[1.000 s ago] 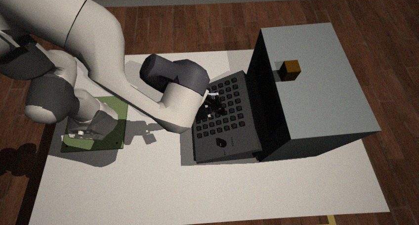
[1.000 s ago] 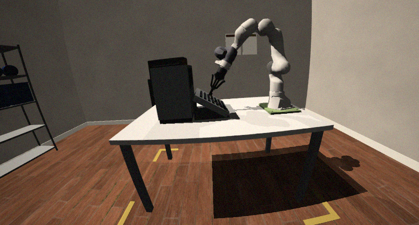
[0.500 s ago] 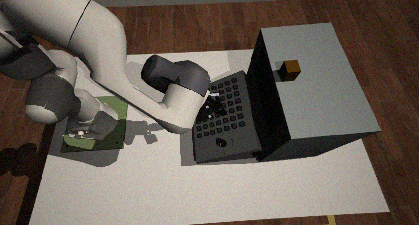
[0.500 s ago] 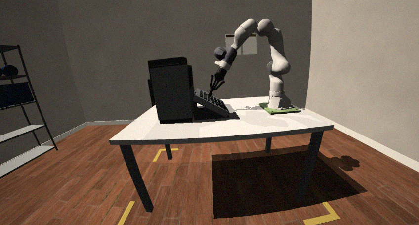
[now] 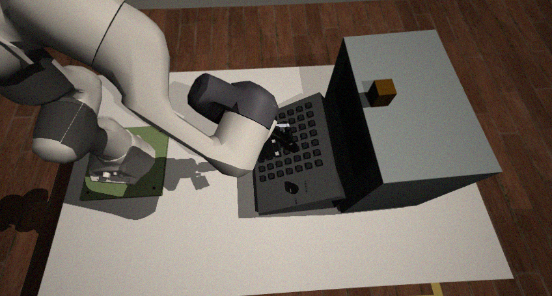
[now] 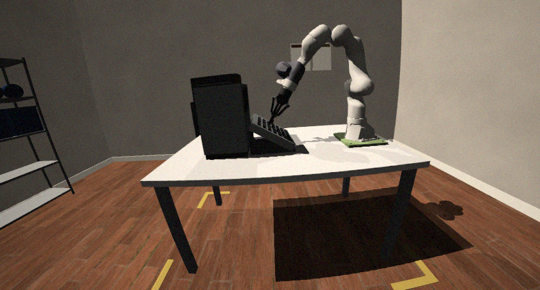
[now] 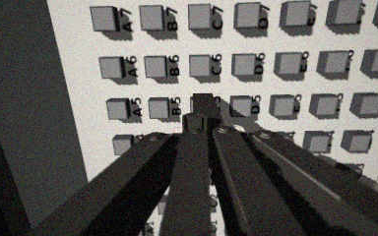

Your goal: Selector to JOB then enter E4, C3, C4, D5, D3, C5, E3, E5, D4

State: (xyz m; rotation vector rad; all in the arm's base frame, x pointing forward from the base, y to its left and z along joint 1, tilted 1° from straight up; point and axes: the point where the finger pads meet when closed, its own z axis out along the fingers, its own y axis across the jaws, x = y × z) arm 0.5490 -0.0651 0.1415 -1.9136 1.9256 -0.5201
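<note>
Right now my hand is 2 cm short of the key C5 and 3 cm above it. Round my hand: a5 key 8 cm ahead, 1 cm above; then c6 key 2 cm ahead, 3 cm to the right, 3 cm below; then sloped keypad 2 cm ahead, 2 cm to the right, 8 cm below.
</note>
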